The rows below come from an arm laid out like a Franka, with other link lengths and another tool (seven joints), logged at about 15 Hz.
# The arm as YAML. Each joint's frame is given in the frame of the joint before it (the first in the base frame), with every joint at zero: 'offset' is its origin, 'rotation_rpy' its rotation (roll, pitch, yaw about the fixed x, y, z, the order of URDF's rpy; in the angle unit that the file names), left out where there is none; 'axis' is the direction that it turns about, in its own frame. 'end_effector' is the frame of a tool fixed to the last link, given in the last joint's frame.
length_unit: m
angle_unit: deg
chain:
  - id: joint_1
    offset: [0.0, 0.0, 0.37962]
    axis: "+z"
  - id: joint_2
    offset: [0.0, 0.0, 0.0]
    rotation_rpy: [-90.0, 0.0, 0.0]
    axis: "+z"
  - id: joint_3
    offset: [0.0, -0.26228, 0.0]
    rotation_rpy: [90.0, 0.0, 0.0]
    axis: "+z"
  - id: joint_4
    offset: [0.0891, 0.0, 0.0]
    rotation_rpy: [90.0, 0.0, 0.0]
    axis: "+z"
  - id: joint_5
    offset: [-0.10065, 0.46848, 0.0]
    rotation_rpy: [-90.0, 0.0, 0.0]
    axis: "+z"
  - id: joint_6
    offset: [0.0, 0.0, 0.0]
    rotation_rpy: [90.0, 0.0, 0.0]
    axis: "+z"
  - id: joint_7
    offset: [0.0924, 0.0, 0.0]
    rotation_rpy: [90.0, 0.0, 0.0]
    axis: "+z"
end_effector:
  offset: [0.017, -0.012, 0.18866]
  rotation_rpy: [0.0, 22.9, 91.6]
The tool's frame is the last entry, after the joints.
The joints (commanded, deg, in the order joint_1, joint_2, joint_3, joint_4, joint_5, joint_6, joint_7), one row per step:
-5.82 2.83 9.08 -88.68 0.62 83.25 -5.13
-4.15 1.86 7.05 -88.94 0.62 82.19 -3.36
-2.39 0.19 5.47 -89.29 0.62 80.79 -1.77
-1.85 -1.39 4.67 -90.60 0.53 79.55 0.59
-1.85 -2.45 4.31 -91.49 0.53 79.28 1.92
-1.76 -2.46 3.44 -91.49 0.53 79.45 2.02
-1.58 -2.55 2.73 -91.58 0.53 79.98 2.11
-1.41 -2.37 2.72 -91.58 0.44 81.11 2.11
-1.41 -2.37 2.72 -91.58 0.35 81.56 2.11
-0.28 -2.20 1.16 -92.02 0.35 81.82 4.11
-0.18 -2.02 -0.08 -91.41 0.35 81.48 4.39
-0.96 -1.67 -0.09 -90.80 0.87 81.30 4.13
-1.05 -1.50 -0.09 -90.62 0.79 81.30 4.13
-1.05 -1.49 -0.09 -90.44 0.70 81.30 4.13
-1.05 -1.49 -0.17 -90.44 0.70 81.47 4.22
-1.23 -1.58 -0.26 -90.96 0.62 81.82 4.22
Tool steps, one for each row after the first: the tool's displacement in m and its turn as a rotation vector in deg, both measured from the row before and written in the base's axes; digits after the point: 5 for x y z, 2 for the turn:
-0.00598 -0.00428 0.00666 -0.50 0.37 -2.09
-0.00994 0.00166 0.01316 -0.45 0.09 -1.37
-0.01044 -0.00404 0.00306 -0.65 0.96 -2.58
-0.00502 -0.00436 0.00265 -0.30 0.10 -1.67
0.00109 -0.00855 0.00037 0.03 -0.18 -0.88
0.00175 -0.00582 0.00086 0.02 -0.53 -0.62
0.00447 0.00148 -0.00039 -0.06 -0.95 0.15
0.00159 -0.00029 0.00063 -0.08 -0.45 0.00
0.00124 -0.00551 -0.00574 -0.21 0.35 -2.41
0.00073 -0.01275 0.00340 0.01 -0.09 -1.41
0.00147 -0.00679 0.00187 0.55 -0.09 -0.52
0.00080 -0.00129 -0.00017 -0.08 -0.01 -0.09
0.00032 -0.00033 0.00160 -0.09 -0.17 0.00
0.00061 -0.00093 0.00025 -0.01 -0.17 -0.17
0.00009 -0.00328 -0.00351 -0.08 0.08 -0.28

